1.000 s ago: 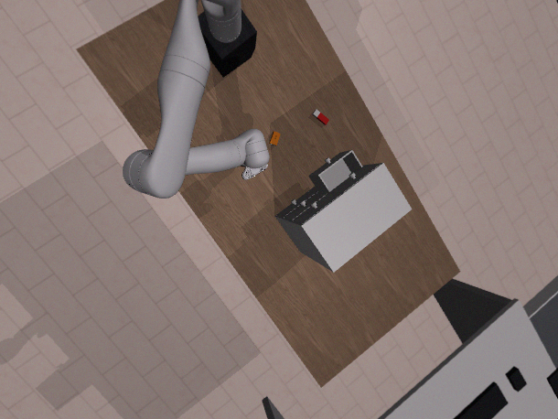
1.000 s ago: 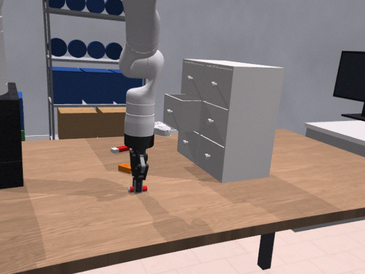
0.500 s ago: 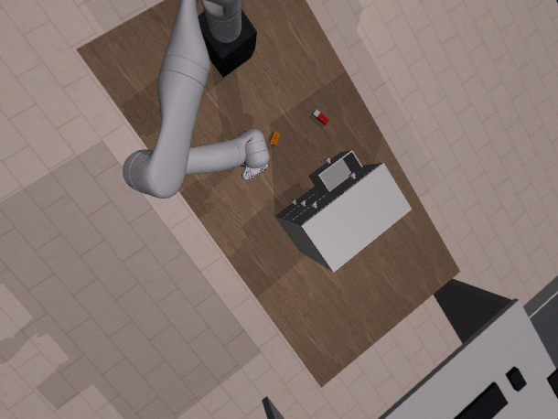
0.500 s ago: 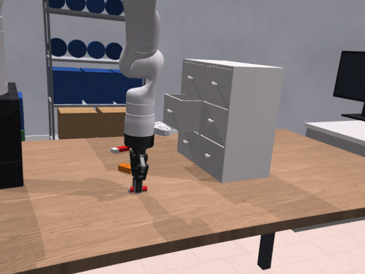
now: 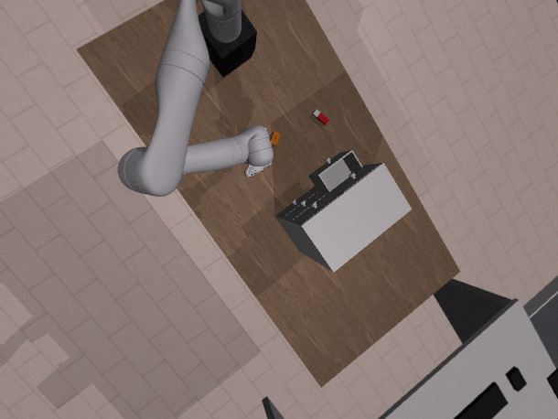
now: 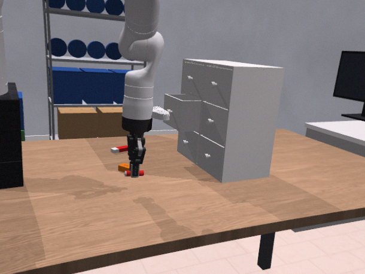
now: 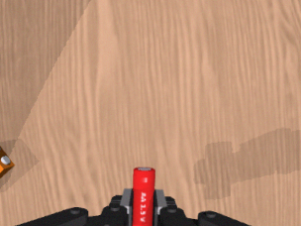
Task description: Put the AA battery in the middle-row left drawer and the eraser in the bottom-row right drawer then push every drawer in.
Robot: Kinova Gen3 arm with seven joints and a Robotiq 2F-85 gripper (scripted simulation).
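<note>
My gripper is now 30 mm short of the orange battery, 130 mm to the right of it and 50 mm above it. Also, from my hand: eraser 60 mm ahead, 340 mm to the left, 50 mm below; then AA battery 10 mm below.
</note>
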